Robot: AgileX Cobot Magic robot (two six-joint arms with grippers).
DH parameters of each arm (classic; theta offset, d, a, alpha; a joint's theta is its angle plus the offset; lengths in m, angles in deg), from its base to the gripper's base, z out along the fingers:
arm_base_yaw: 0 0.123 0 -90
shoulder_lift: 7.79 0 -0.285 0
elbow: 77.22 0 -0.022 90
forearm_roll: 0 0.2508 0 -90
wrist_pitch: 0 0 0.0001 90
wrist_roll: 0 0.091 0 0
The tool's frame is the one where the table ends.
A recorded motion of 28 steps. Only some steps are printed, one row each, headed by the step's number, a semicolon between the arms.
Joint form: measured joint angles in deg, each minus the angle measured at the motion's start. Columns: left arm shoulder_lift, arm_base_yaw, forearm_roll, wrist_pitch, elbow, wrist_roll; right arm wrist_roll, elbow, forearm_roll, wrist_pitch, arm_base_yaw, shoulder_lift.
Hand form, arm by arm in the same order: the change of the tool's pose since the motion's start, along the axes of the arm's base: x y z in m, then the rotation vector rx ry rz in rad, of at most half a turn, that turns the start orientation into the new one. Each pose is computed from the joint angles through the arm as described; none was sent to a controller.
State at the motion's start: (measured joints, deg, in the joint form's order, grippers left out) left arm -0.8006 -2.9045 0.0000 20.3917 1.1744 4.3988; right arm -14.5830 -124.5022 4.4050 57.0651 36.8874 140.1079
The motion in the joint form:
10: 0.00 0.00 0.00 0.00 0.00 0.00; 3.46 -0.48 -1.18 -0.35 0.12 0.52
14: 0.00 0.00 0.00 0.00 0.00 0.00; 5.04 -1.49 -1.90 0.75 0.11 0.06
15: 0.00 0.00 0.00 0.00 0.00 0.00; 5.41 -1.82 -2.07 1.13 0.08 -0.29
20: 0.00 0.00 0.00 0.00 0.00 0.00; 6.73 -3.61 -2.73 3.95 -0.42 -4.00
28: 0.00 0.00 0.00 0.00 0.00 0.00; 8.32 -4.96 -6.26 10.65 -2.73 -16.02
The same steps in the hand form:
10: 0.0000 0.0000 0.0000 0.0000 0.0000 0.0000; 0.0017 0.0007 -0.0023 0.0035 0.0001 -0.0502
14: 0.0000 0.0000 0.0000 0.0000 0.0000 0.0000; 0.0022 -0.0002 0.0063 0.0056 -0.0051 -0.0726
15: 0.0000 0.0000 0.0000 0.0000 0.0000 0.0000; 0.0023 -0.0008 0.0109 0.0084 -0.0092 -0.0784
20: 0.0000 0.0000 0.0000 0.0000 0.0000 0.0000; 0.0006 -0.0088 0.0521 0.0360 -0.0463 -0.1051
28: 0.0000 0.0000 0.0000 0.0000 0.0000 0.0000; -0.0172 -0.0523 0.1595 0.0691 -0.1686 -0.1721

